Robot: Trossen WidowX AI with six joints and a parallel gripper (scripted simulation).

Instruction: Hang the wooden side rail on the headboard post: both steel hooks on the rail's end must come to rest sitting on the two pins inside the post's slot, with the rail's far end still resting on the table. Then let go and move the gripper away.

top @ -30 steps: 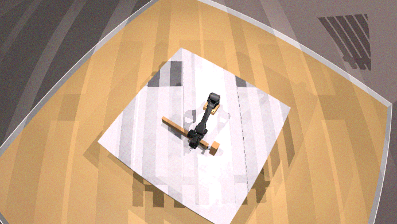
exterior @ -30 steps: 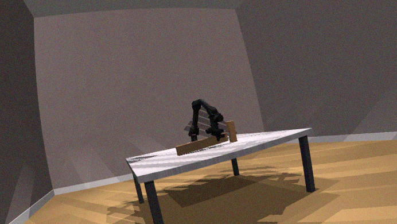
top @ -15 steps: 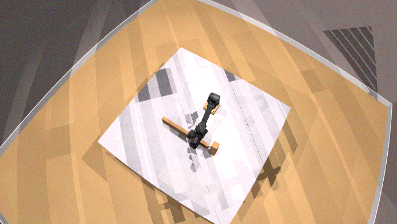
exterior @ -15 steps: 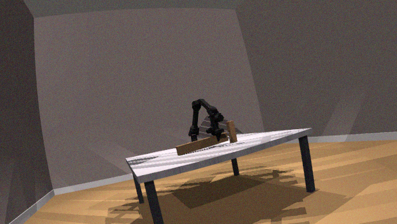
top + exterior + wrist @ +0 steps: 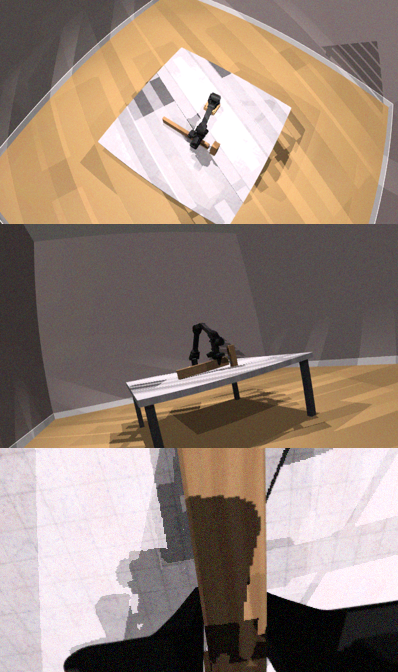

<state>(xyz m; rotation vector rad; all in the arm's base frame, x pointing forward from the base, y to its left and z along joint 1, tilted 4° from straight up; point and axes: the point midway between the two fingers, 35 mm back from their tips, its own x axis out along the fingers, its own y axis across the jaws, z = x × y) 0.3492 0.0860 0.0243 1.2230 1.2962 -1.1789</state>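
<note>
Now: gripper tip 14 cm to the right of the headboard post and 4 cm below it.
</note>
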